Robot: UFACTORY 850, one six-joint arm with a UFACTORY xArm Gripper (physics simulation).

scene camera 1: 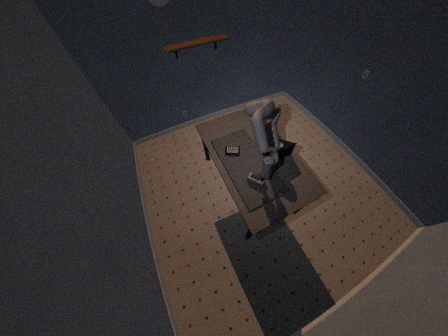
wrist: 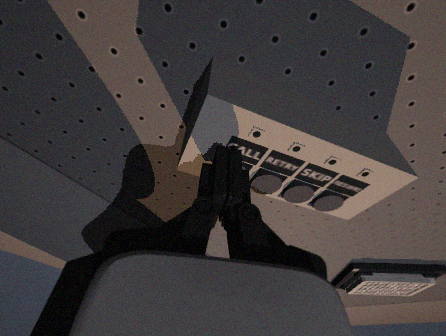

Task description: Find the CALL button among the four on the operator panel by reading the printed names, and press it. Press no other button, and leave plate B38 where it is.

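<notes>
The operator panel (scene camera 1: pixel 255 179) (wrist: pixel 314 155) is a pale box with black name labels. In the wrist view the CALL label (wrist: pixel 246 151) is at the left, then RETRY (wrist: pixel 281 163), SKIP (wrist: pixel 316 174) and RESUME (wrist: pixel 349 186). Round grey buttons show below RETRY (wrist: pixel 267 184), SKIP (wrist: pixel 298 194) and RESUME (wrist: pixel 328 203). My gripper (wrist: pixel 224 162) is shut and empty. Its fingers hide most of the CALL button and overlap the label's left edge; contact cannot be told. A pale gridded plate (scene camera 1: pixel 233 149) (wrist: pixel 392 287) sits on a dark base; no B38 print is readable.
The panel stands on a dark, dotted mat (scene camera 1: pixel 243 192) on the table (scene camera 1: pixel 256 220). A dark angular object (scene camera 1: pixel 287 147) is beside the arm. A thin dark upright piece (wrist: pixel 199 95) shows by the panel's left end. Shadows cross the mat and panel.
</notes>
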